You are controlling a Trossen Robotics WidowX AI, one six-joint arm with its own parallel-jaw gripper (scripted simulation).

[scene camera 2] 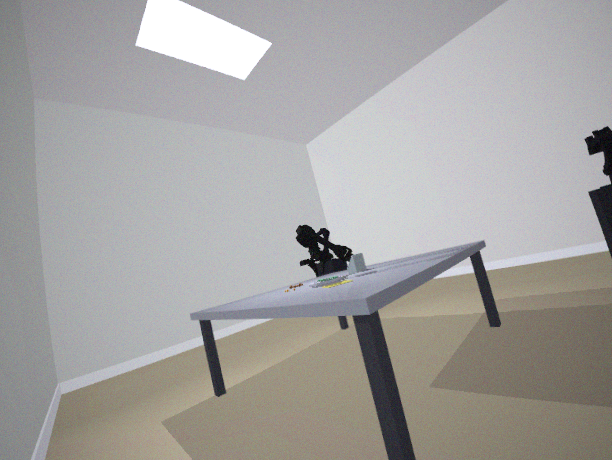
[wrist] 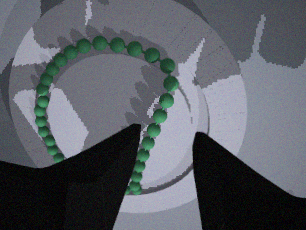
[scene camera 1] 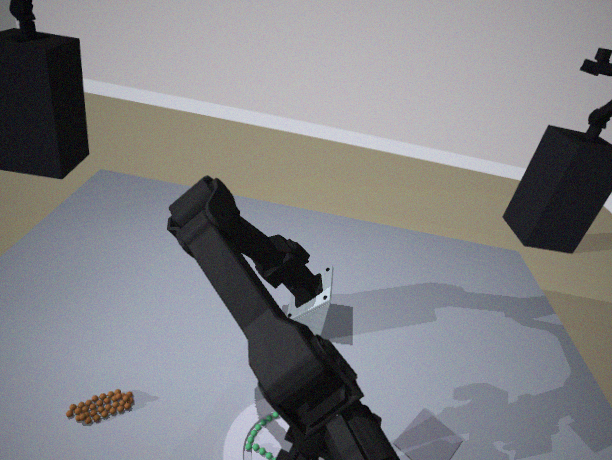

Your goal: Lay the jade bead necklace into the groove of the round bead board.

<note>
The pictures show: the gripper and a round bead board.
</note>
